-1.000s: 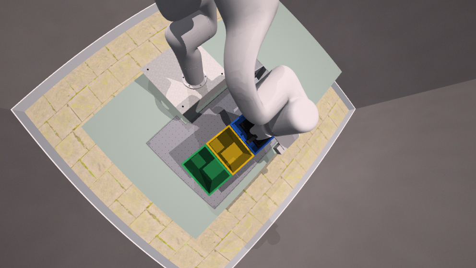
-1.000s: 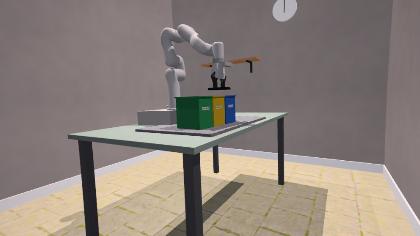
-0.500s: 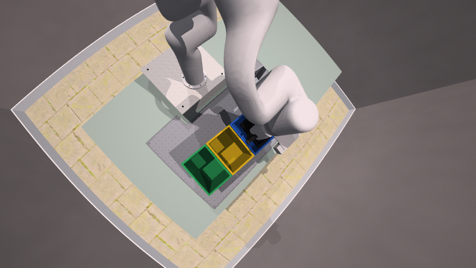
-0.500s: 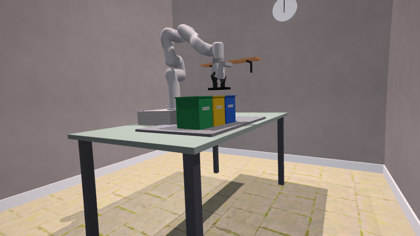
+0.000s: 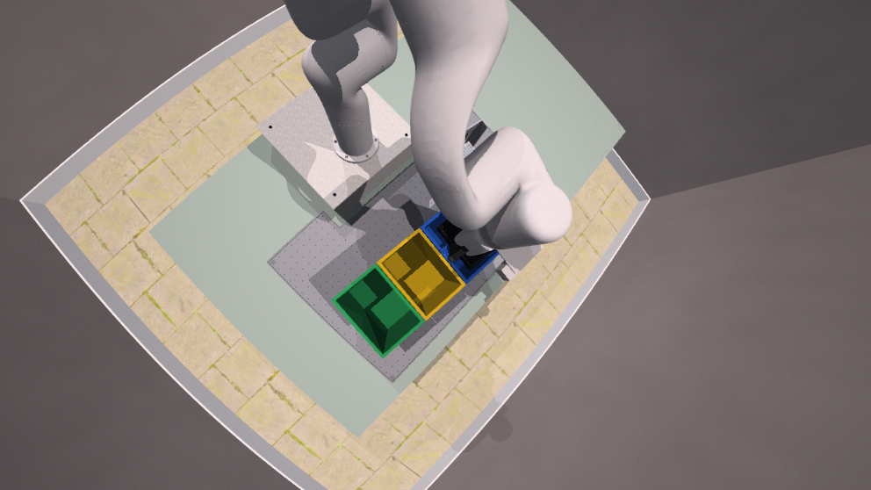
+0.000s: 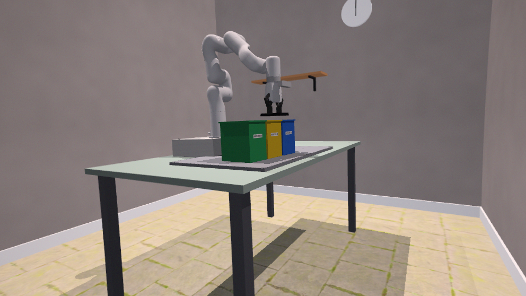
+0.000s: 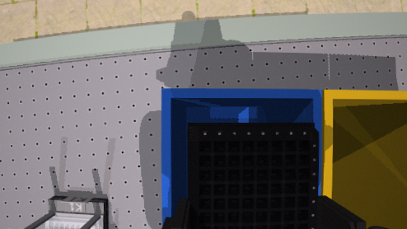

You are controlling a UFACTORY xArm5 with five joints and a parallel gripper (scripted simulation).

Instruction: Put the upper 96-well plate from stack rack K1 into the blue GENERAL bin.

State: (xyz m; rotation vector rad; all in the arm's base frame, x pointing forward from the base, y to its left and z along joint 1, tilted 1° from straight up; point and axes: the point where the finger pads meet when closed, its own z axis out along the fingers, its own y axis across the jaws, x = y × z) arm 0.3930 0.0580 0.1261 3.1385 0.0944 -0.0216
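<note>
Now: the black 96-well plate 10 mm below my hand. From my hand the other things lie so: yellow bin 130 mm to the right, 130 mm below, 10 mm ahead; then blue bin 130 mm below; then green bin 260 mm to the right, 130 mm below, 20 mm ahead.
</note>
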